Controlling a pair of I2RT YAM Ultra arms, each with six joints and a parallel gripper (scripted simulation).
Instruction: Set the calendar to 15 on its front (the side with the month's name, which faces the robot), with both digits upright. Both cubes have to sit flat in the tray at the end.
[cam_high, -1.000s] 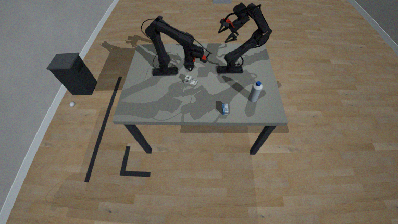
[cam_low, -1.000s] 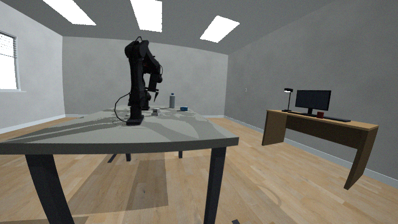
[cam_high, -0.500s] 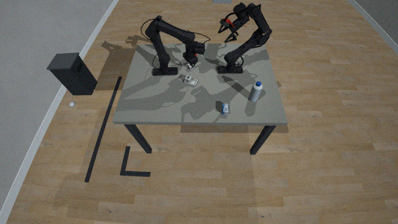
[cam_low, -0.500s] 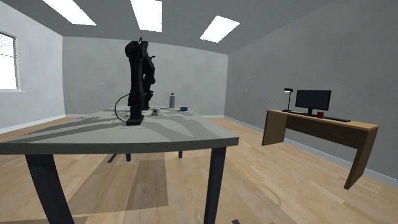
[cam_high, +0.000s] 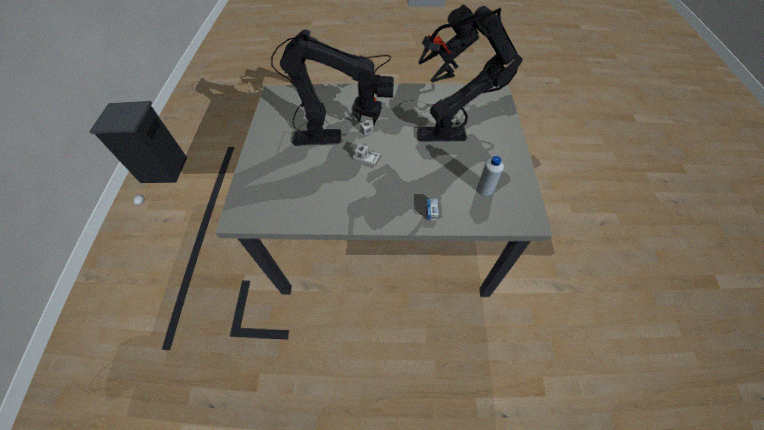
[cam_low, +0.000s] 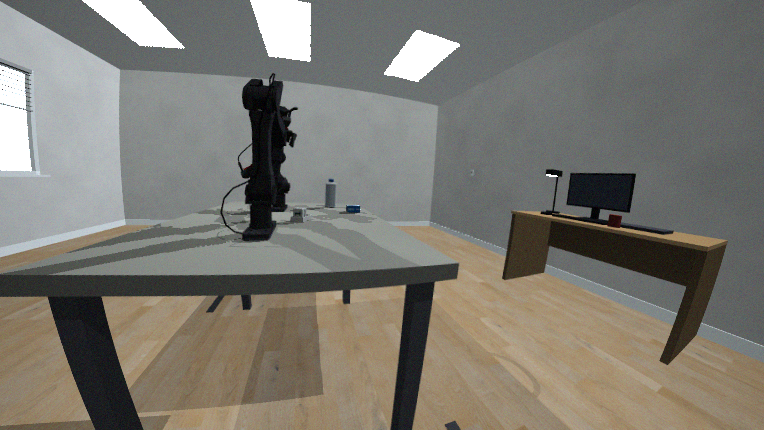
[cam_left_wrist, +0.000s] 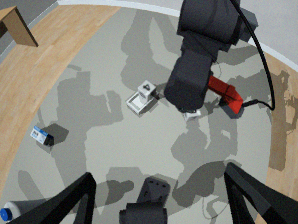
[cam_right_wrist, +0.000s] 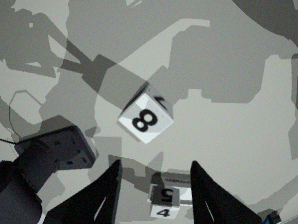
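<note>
My right gripper is now 60 mm above the white digit cube, 30 mm past it and 10 mm to the left of it. Also, from my right hand: white calendar tray: 130 mm ahead, 70 mm below, 10 mm to the right.
</note>
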